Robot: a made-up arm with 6 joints.
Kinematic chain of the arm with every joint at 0, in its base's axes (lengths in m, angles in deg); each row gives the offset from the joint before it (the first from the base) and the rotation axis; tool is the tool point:
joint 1: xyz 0 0 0.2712 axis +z
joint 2: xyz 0 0 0 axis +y
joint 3: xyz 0 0 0.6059 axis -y
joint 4: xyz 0 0 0 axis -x
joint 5: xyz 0.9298 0 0 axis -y
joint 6: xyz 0 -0.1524 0 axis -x
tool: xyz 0 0 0
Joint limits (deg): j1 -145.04..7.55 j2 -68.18..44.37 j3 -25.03..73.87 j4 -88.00..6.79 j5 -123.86..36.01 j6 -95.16..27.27
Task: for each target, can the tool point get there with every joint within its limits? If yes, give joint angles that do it. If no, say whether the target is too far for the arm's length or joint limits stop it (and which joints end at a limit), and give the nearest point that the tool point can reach.
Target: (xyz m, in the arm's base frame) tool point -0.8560 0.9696 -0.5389
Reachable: no: joint limits stop it (at a limit: joint 1, joint 2, joint 3) | nearest point -0.6363 -0.2815 -0.1916 | short by 1.317 m
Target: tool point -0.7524 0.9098 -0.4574
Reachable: no: joint limits stop it (at a limit: joint 1, joint 2, joint 3) | nearest point -0.6292 -0.2810 -0.1939 | short by 1.226 m
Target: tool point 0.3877 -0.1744 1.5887
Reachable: yes | joints -8.18 -16.15 41.69 -39.56 3.73 -83.49
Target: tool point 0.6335 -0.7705 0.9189
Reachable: yes | joints -42.70 5.39 12.28 -26.32 -23.52 -47.41
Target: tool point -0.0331 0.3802 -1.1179
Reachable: no: joint limits stop it (at a limit: joint 1, joint 2, joint 3, joint 4) | nearest point 0.6037 0.0746 -0.2196 | short by 1.143 m
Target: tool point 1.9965 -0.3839 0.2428
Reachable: no: too far | nearest point 1.3055 -0.2510 0.4446 | short by 0.732 m
